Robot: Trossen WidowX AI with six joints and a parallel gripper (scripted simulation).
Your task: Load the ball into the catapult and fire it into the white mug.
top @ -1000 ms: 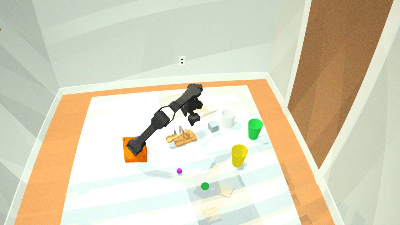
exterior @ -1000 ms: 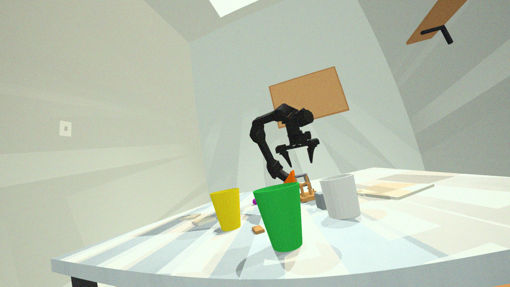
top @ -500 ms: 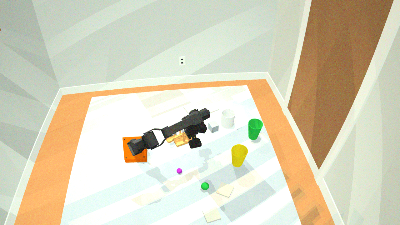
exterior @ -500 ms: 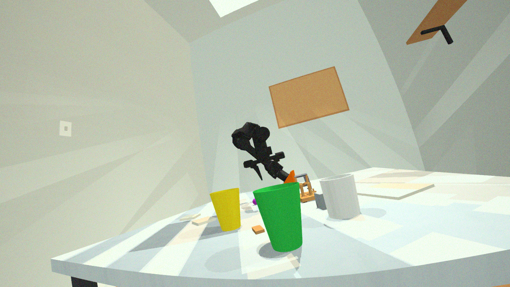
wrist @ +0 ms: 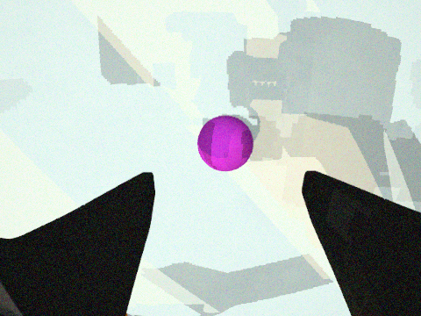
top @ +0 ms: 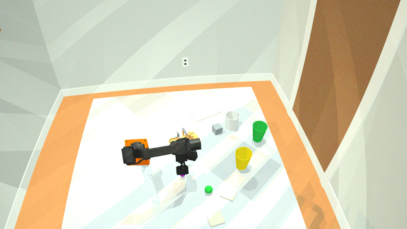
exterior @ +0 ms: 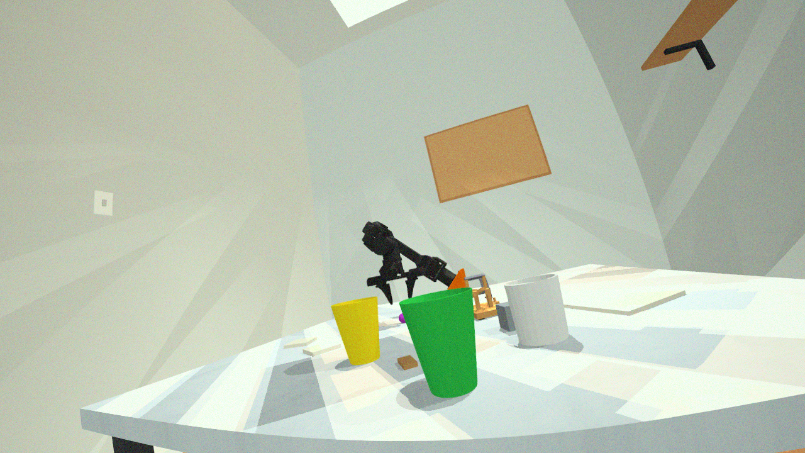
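The purple ball lies 50 mm below my gripper tip. Round my gripper tip: green ball (130 mm ahead, 120 mm to the right, 40 mm below); then grey cube (230 mm ahead, 330 mm to the left, 40 mm below); then yellow cup (340 mm ahead, 40 mm to the left, 30 mm below).
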